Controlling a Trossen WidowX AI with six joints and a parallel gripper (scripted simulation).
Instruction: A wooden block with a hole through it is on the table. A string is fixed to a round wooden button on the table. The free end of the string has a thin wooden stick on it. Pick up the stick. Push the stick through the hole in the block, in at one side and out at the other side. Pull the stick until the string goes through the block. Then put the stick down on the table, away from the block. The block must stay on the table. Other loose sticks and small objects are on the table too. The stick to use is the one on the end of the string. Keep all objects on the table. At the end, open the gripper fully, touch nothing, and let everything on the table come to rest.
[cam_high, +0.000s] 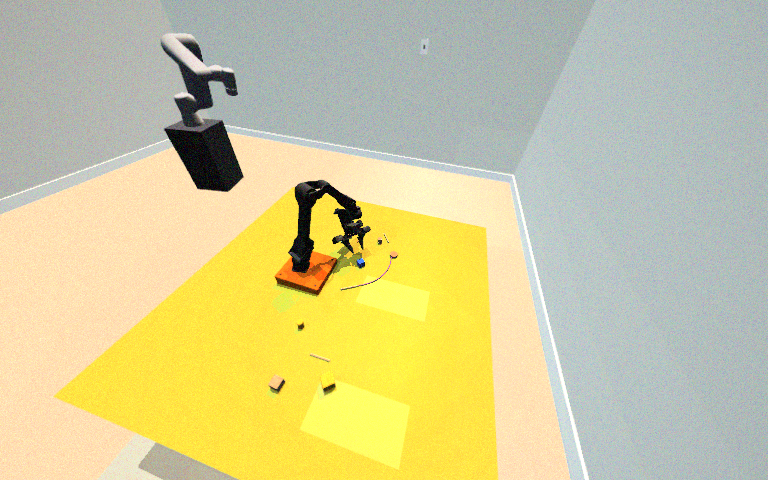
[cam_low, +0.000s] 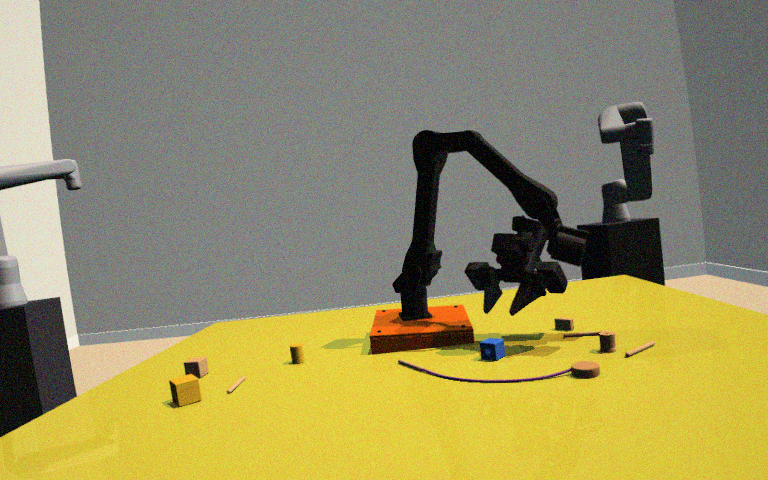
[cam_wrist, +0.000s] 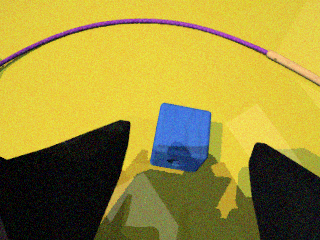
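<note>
Right now the blue block is 60 mm below my gripper tip, 20 mm to the right of it and 10 mm ahead of it. The rest, counted from my gripper tip: yellow cylinder: 360 mm to the right, 160 mm behind, 50 mm below; wooden cylinder: 150 mm to the left, 90 mm ahead, 60 mm below; round wooden button: 170 mm ahead, 70 mm below, 60 mm to the left.
</note>
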